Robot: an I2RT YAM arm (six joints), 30 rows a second.
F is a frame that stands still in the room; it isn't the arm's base.
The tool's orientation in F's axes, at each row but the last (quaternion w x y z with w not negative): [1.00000, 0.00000, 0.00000, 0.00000]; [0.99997, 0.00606, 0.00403, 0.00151]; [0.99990, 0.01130, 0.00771, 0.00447]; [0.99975, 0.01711, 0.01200, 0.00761]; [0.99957, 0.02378, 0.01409, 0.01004]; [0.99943, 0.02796, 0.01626, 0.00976]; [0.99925, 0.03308, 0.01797, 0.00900]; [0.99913, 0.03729, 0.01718, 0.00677]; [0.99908, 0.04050, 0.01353, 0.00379]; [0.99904, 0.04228, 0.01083, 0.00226]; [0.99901, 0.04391, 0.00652, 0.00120]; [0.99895, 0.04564, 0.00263, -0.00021]
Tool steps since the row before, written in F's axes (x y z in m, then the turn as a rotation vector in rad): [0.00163, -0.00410, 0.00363, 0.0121, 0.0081, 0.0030]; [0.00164, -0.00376, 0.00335, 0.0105, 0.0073, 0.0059]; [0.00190, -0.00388, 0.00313, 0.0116, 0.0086, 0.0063]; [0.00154, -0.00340, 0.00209, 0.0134, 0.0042, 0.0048]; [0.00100, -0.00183, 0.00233, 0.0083, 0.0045, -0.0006]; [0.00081, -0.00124, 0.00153, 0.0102, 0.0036, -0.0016]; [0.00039, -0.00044, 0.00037, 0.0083, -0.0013, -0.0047]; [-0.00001, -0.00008, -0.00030, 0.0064, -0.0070, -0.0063]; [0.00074, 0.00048, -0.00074, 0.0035, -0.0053, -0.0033]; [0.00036, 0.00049, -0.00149, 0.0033, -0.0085, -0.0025]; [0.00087, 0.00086, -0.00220, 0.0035, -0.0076, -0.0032]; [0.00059, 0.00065, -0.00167, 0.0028, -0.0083, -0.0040]
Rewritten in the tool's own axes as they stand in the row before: [0.00163, -0.00410, 0.00363, 0.0121, 0.0081, 0.0030]; [0.00160, -0.00372, 0.00341, 0.0105, 0.0073, 0.0059]; [0.00182, -0.00382, 0.00325, 0.0116, 0.0086, 0.0063]; [0.00144, -0.00335, 0.00224, 0.0133, 0.0042, 0.0050]; [0.00090, -0.00174, 0.00244, 0.0084, 0.0043, -0.0006]; [0.00074, -0.00117, 0.00162, 0.0103, 0.0033, -0.0015]; [0.00037, -0.00042, 0.00041, 0.0084, -0.0017, -0.0043]; [0.00000, -0.00010, -0.00029, 0.0065, -0.0075, -0.0055]; [0.00076, 0.00041, -0.00076, 0.0035, -0.0056, -0.0028]; [0.00039, 0.00036, -0.00152, 0.0033, -0.0087, -0.0017]; [0.00090, 0.00066, -0.00226, 0.0035, -0.0079, -0.0025]; [0.00060, 0.00050, -0.00172, 0.0028, -0.0086, -0.0032]
